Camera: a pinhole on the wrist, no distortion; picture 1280 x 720 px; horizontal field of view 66.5 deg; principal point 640.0 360.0 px. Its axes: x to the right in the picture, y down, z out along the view. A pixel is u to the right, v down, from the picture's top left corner.
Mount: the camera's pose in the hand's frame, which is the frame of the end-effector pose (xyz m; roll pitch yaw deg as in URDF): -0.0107 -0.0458 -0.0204 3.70 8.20 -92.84
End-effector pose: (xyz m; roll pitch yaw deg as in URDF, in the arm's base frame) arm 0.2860 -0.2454 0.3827 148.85 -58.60 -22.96
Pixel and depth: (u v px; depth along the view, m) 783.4 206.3 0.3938
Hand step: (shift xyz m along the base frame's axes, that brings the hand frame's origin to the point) 0.2322 -0.1554 -0.2887
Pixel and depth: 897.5 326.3 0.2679
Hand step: 0.2023 -0.0753 -0.1815
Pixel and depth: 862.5 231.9 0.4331
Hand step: 0.2822 -0.1524 -0.3157
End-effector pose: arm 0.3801 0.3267 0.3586 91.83 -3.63 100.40
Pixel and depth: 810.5 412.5 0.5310
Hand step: 0.4795 0.0776 -0.2297
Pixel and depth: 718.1 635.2 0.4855
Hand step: 0.4315 0.1808 -0.1684
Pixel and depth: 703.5 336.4 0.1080
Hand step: 0.0846 -0.0016 -0.0715
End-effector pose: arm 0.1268 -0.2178 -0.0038 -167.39 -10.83 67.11
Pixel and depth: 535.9 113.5 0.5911
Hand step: -0.2010 -0.0174 -0.5646
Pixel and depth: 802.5 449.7 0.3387
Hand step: -0.1802 0.1236 -0.2643
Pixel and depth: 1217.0 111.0 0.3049
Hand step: -0.3174 0.0454 -0.2059
